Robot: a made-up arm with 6 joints.
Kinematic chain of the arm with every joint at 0, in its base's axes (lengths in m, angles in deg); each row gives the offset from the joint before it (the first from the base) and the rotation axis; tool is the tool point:
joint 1: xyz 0 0 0.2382 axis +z
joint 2: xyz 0 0 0 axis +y
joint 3: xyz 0 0 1.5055 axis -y
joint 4: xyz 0 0 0 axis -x
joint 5: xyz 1.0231 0 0 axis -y
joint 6: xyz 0 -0.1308 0 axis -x
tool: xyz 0 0 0
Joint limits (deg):
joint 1: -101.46..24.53
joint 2: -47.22..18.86
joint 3: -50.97..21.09
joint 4: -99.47..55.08
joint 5: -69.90..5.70
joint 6: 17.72..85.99
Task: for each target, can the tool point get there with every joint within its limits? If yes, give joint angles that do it. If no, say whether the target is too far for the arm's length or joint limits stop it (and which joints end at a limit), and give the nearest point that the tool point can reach.
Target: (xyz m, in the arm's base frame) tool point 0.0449 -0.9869 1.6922
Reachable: yes | joints -84.69 -1.61 2.37 -69.12 -23.48 76.22
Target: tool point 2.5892 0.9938 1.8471
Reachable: no: too far | nearest point 1.4134 0.5425 1.7456 | short by 1.264 m
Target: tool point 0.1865 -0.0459 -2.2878
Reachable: no: joint limits stop it (at a limit: joint 2, joint 3) | nearest point 0.6959 -0.1713 0.6574 | short by 2.992 m
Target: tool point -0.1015 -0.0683 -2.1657
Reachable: no: joint limits stop it (at a limit: joint 1, joint 2, joint 3) | nearest point -0.1489 -0.7012 0.6575 | short by 2.894 m
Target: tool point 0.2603 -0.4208 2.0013
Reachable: yes | joints -51.20 -18.67 6.88 -62.27 -41.46 56.53
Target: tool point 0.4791 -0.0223 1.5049
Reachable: yes | joints -1.20 -21.13 -21.54 -84.60 -7.34 31.58
